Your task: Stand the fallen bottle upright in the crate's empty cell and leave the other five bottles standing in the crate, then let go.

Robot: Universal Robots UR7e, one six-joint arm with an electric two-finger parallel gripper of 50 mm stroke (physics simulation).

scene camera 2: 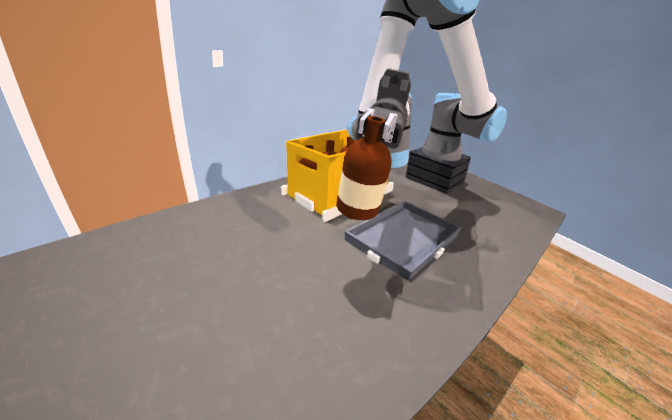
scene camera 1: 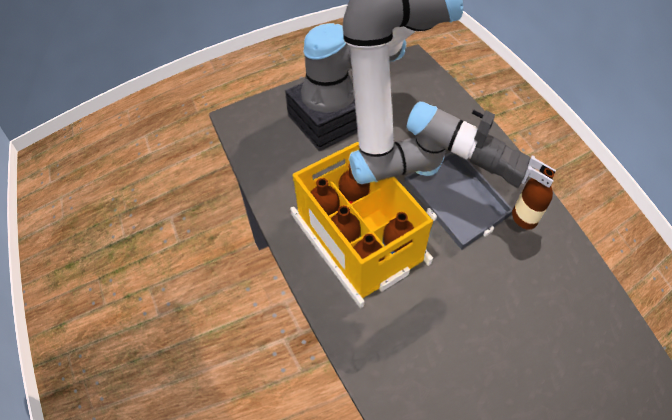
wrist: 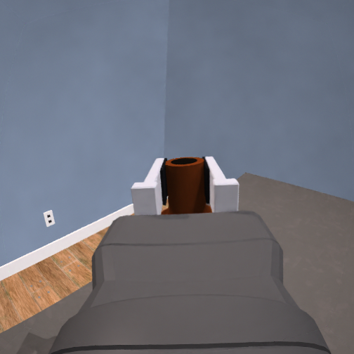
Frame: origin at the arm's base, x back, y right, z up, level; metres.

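Seen in the pictures: gripper, fingertip midpoint: [scene camera 2: 373, 129] [scene camera 1: 552, 179]; arm's base, origin of the base link: [scene camera 2: 441, 153] [scene camera 1: 328, 94].
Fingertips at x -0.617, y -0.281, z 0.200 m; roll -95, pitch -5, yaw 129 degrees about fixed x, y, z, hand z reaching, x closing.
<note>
Pixels of each thing's top centre, then the offset from my fingertips to it.
- brown bottle with a cream label, middle of its top: [scene camera 2: 371, 116] [scene camera 1: 546, 173] dx +0.011, dy +0.018, dz +0.014 m
- yellow crate, middle of its top: [scene camera 1: 361, 196] [scene camera 2: 341, 140] dx +0.208, dy +0.364, dz -0.133 m
- back bottle, middle of its top: [scene camera 1: 354, 165] dx +0.303, dy +0.340, dz -0.145 m
- front bottle, middle of its top: [scene camera 1: 401, 216] dx +0.133, dy +0.302, dz -0.145 m
My gripper [scene camera 1: 545, 172] [scene camera 2: 378, 126] [wrist: 184, 171] is shut on the neck of a brown bottle with a cream label [scene camera 1: 533, 205] [scene camera 2: 363, 177] [wrist: 185, 195]. The bottle hangs in the air, near upright with its mouth up, past the tray's outer end in scene camera 1. The yellow crate [scene camera 1: 370, 280] [scene camera 2: 300, 175] stands apart from it. Its empty cell [scene camera 1: 382, 210] is on the tray side, between a back bottle [scene camera 1: 354, 186] and a front bottle [scene camera 1: 397, 231]. The other standing bottles [scene camera 1: 325, 198] [scene camera 1: 346, 226] [scene camera 1: 367, 246] are along the far side. The arm partly hides the back bottle.
A shallow grey tray [scene camera 1: 455, 205] [scene camera 2: 430, 227] lies beside the crate. White blocks [scene camera 1: 395, 279] [scene camera 2: 304, 201] edge the crate's base. The arm's blue-capped joint [scene camera 1: 362, 167] hangs over the crate's back corner. The dark robot base [scene camera 1: 320, 120] [scene camera 2: 437, 170] stands behind.
</note>
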